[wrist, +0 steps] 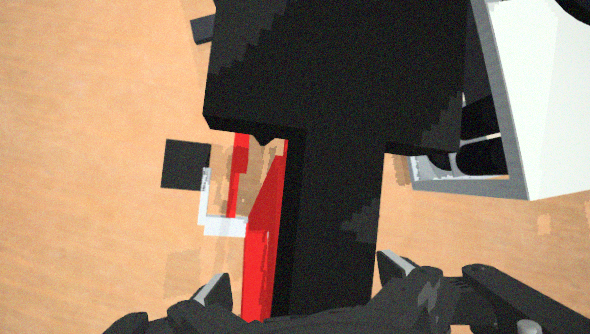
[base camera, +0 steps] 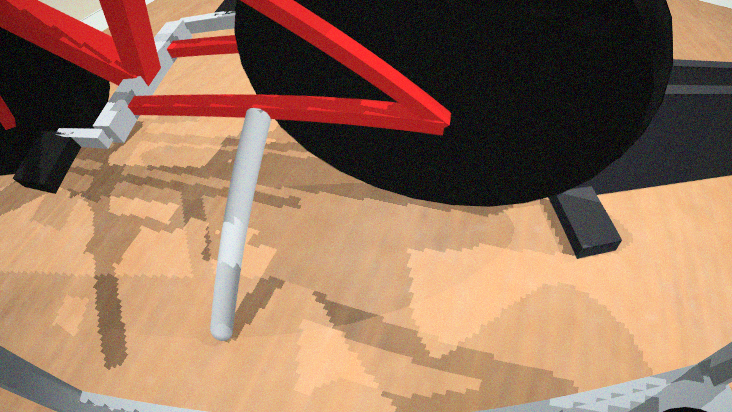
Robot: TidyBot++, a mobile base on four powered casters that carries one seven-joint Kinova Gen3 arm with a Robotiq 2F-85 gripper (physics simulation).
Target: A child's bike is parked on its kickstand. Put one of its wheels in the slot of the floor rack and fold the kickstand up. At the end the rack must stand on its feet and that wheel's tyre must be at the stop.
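Frame: origin at the arm's base, x back, y right, z up, level; metres.
Seen in the pictures: gripper, fingertip midpoint: (wrist: 304,278).
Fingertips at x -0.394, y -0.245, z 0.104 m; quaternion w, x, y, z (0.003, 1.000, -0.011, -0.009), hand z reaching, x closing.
A point is followed by its place in that frame.
The bike's red frame (base camera: 286,107) {x -0.374, y -0.067, z -0.215 m} (wrist: 257,270) {x -0.472, y -0.313, z -0.140 m} and its black rear wheel (base camera: 512,102) {x -0.354, y 0.112, z -0.209 m} stand in the base view. The grey kickstand (base camera: 233,245) {x -0.307, y -0.128, z -0.307 m} is down, its tip at or close to the floor. The dark rack (base camera: 681,138) {x -0.431, y 0.409, z -0.307 m} lies behind the rear wheel's right side, and its foot (base camera: 586,220) {x -0.365, y 0.243, z -0.377 m} rests on the floor beside the tyre's lower edge. The slot and stop are hidden, so the tyre's place in them cannot be told. In the wrist view the black saddle (wrist: 335,90) {x -0.365, y -0.150, z 0.137 m} has its narrow nose between the fingers of my gripper (wrist: 304,278) {x -0.394, y -0.245, z 0.104 m}, which is open, with gaps on both sides.
A black pedal (base camera: 48,163) {x -0.367, y -0.359, z -0.229 m} (wrist: 185,165) {x -0.567, y -0.136, z -0.163 m} sticks out on its pale crank (base camera: 84,136) {x -0.392, y -0.309, z -0.220 m} (wrist: 225,226) {x -0.521, y -0.245, z -0.178 m}. The front wheel (base camera: 56,92) {x -0.587, y -0.528, z -0.239 m} shows at the base view's left edge. My white and grey base (wrist: 545,75) {x -0.104, y -0.120, z -0.014 m} stands close to the saddle's right side. A dark block (wrist: 202,29) {x -0.569, y 0.229, z -0.377 m} shows at upper left.
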